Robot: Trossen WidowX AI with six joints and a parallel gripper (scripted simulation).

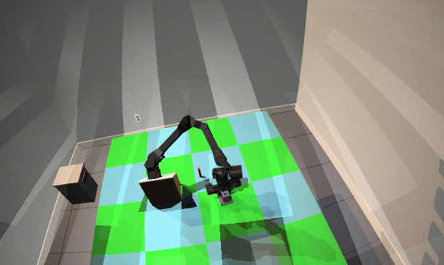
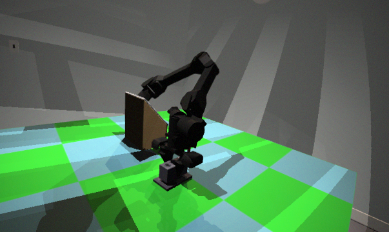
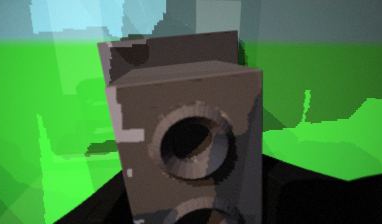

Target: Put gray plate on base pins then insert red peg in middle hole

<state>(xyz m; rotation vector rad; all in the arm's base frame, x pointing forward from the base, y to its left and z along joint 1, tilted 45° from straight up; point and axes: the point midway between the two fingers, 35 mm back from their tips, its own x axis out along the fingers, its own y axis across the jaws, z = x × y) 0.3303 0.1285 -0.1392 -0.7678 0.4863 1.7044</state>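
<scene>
Now: the gray plate 30 mm above my gripper tip. Round my gripper tip: dark base (20 mm below); red peg (140 mm behind, 160 mm to the left, 20 mm above).
</scene>
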